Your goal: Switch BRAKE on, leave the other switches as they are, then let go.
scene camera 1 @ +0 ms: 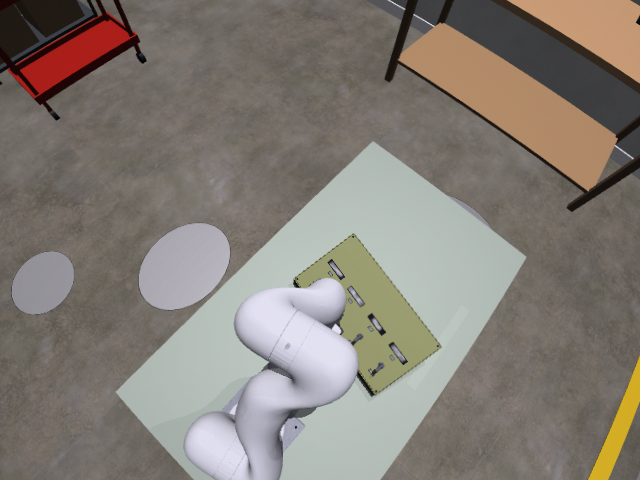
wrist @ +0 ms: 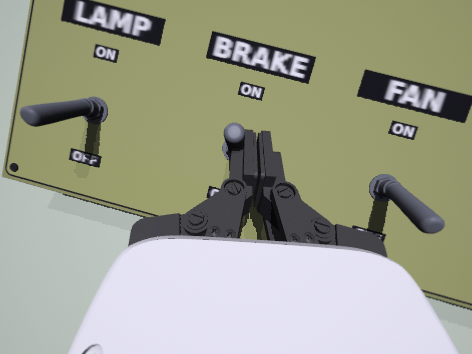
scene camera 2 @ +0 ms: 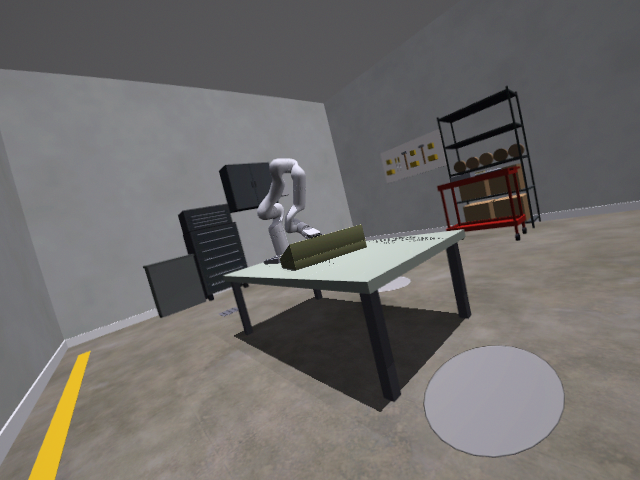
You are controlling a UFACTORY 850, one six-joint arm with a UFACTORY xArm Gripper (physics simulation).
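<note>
The olive switch panel (scene camera 1: 377,289) (scene camera 2: 330,245) (wrist: 165,100) stands on the table. In the wrist view, the BRAKE lever (wrist: 234,133) has its round tip above its base, leaning towards the ON label. The LAMP lever (wrist: 60,112) points left and slightly down; the FAN lever (wrist: 410,206) points down to the right, both on the OFF side. My gripper (wrist: 254,148) is shut and empty, its fingertips close against the right side of the BRAKE lever. Its left finger hides part of that lever; contact cannot be told for certain. The arm hides the BRAKE lever in scene camera 1.
The pale green table (scene camera 1: 372,180) (scene camera 2: 361,268) bears the panel and the arm (scene camera 1: 315,361) (scene camera 2: 298,191). A fourth lever (scene camera 1: 377,367) shows at the panel's lower right in scene camera 1. A red cart (scene camera 1: 77,56) (scene camera 2: 485,225) and a wooden shelf (scene camera 1: 511,103) stand away from the table.
</note>
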